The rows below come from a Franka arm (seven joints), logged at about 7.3 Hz.
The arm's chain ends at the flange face. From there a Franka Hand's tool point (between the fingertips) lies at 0.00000 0.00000 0.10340 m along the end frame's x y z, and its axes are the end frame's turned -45 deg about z.
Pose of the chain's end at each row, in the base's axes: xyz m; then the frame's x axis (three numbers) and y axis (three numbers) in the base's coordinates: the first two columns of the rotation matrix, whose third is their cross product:
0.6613 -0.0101 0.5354 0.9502 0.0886 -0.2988 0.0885 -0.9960 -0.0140
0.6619 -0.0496 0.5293 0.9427 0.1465 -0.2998 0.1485 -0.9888 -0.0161
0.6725 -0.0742 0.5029 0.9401 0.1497 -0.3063 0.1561 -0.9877 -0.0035
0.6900 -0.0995 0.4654 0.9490 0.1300 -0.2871 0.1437 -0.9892 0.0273
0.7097 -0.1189 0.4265 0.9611 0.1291 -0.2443 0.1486 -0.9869 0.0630
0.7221 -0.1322 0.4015 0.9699 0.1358 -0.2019 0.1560 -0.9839 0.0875
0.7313 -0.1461 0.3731 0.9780 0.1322 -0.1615 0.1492 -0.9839 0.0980
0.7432 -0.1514 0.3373 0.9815 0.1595 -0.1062 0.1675 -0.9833 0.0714
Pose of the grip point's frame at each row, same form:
0.6304 -0.0115 0.4367 0.6093 0.7669 -0.2014 0.7345 -0.6416 -0.2212
0.6310 -0.0526 0.4307 0.5616 0.8028 -0.2006 0.7716 -0.5956 -0.2234
0.6412 -0.0788 0.4045 0.5544 0.8043 -0.2141 0.7751 -0.5926 -0.2191
0.6610 -0.1064 0.3664 0.5694 0.7914 -0.2223 0.7727 -0.6075 -0.1837
0.6856 -0.1289 0.3264 0.5745 0.7891 -0.2173 0.7847 -0.6066 -0.1282
0.7028 -0.1442 0.3006 0.5755 0.7917 -0.2046 0.7961 -0.5997 -0.0809
0.7162 -0.1585 0.2716 0.5861 0.7892 -0.1835 0.7971 -0.6022 -0.0449
0.7336 -0.1605 0.2347 0.5756 0.8081 -0.1256 0.8125 -0.5825 -0.0246

